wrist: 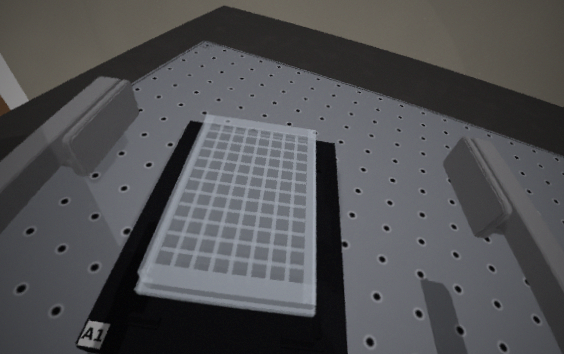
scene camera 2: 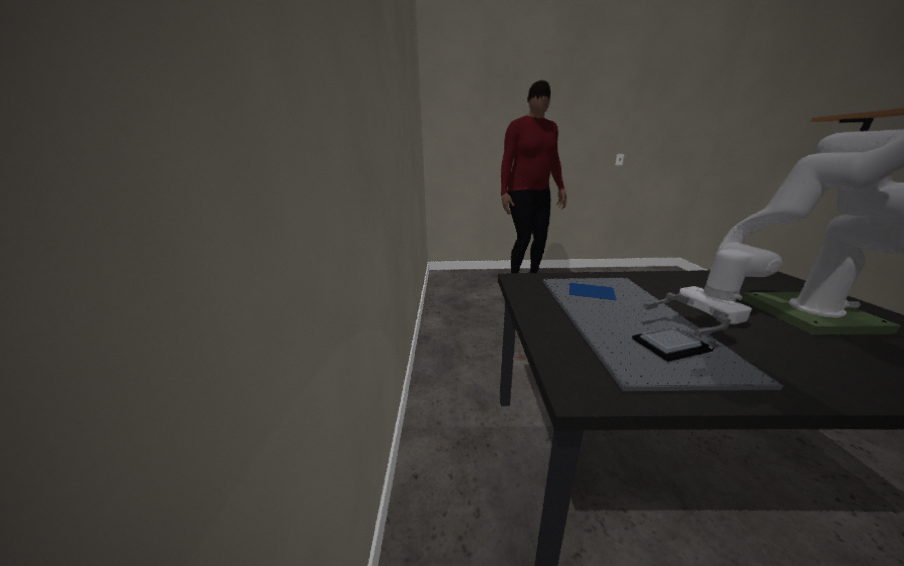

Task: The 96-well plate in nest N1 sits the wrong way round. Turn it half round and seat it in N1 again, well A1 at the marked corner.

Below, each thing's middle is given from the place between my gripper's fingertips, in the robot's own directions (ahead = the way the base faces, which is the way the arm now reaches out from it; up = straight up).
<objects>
Now: the clear 96-well plate [scene camera 2: 669,340] 6 cm below my hand, 2 cm to the left of it and 1 cm behind it.
</objects>
